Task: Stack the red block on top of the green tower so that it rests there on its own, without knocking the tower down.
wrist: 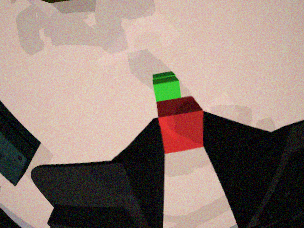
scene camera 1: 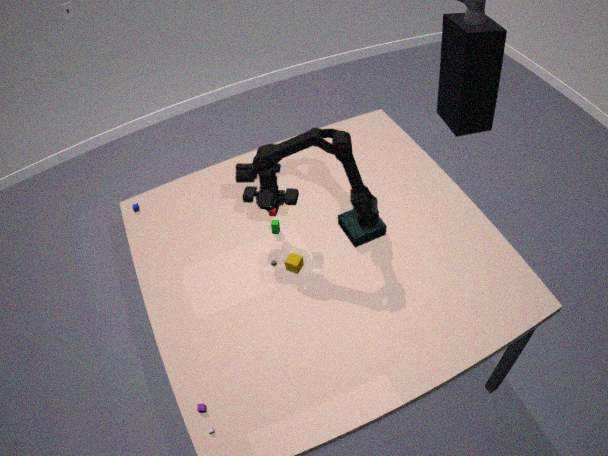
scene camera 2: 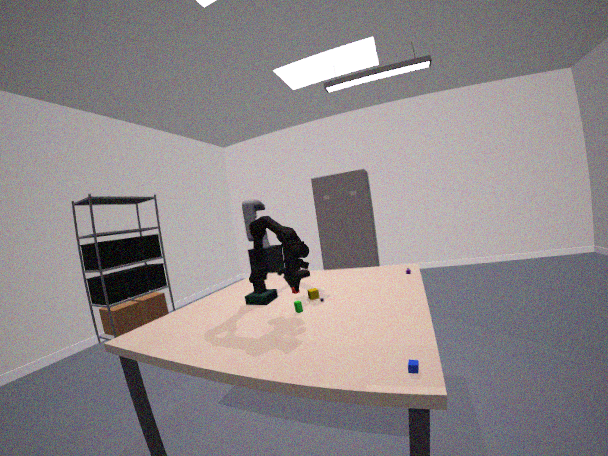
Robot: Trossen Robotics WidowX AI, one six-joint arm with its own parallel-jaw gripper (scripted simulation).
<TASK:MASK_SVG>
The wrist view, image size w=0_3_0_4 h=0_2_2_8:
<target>my gripper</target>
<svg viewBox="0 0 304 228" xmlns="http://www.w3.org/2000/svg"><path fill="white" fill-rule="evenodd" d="M0 209L0 228L21 228L8 214L5 214ZM159 119L153 118L141 130L141 134L137 135L112 161L65 163L65 165L61 165L61 163L59 165L55 165L55 163L48 165L47 163L47 165L40 165L32 169L31 178L33 183L35 183L37 189L41 191L41 194L53 206L51 217L48 218L47 222L48 226L51 226L49 228L163 228L165 151ZM203 111L203 145L205 153L208 154L208 159L212 162L217 178L219 178L219 182L223 186L225 197L228 199L228 205L231 206L232 213L235 215L237 227L304 228L304 121L285 125L281 129L279 127L277 130L265 131L249 125L241 125L241 123L232 121L232 119L217 117L217 115Z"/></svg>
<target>red block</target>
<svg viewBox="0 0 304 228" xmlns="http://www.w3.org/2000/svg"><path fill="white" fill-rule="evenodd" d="M192 95L156 102L157 119L159 119L165 154L204 147L203 110L201 110L201 106Z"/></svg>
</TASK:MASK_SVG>
